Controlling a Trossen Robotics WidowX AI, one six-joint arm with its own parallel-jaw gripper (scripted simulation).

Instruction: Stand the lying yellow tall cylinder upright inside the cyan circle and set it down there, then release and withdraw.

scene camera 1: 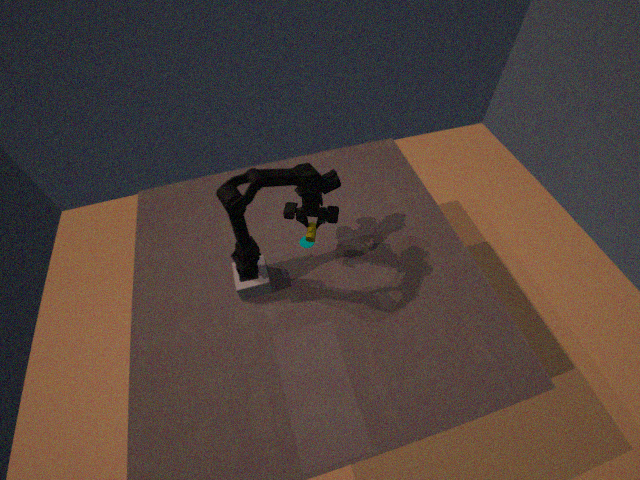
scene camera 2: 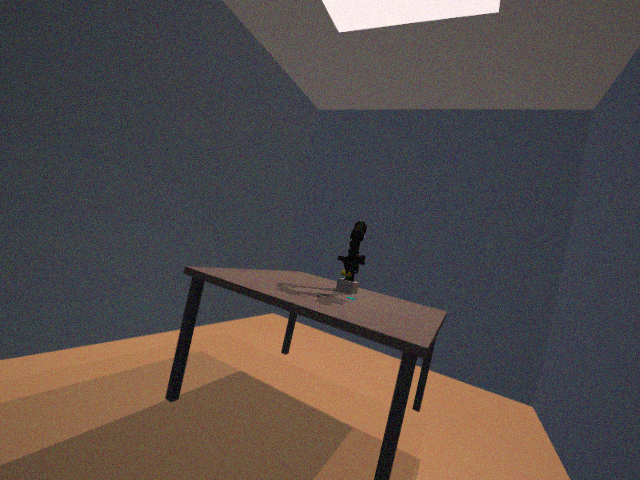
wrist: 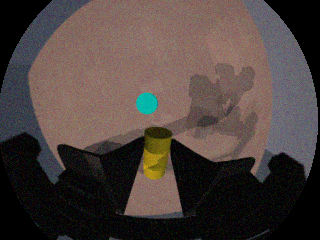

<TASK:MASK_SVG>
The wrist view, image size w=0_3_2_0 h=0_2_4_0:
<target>my gripper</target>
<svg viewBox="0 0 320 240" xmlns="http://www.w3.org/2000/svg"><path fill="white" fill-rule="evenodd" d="M0 144L13 191L33 223L72 240L267 240L291 212L307 183L303 164L292 160L288 153L271 157L271 173L261 183L251 173L255 157L215 163L171 139L169 153L184 217L140 219L124 213L143 156L145 136L105 155L59 144L57 155L60 153L65 171L57 177L60 181L56 185L36 159L41 147L35 137L24 132Z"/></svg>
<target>yellow tall cylinder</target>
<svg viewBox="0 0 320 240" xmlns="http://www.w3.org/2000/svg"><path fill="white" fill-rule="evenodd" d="M153 127L145 129L144 175L147 175L149 179L160 179L160 177L164 176L165 168L167 168L172 133L165 128Z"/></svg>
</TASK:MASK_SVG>
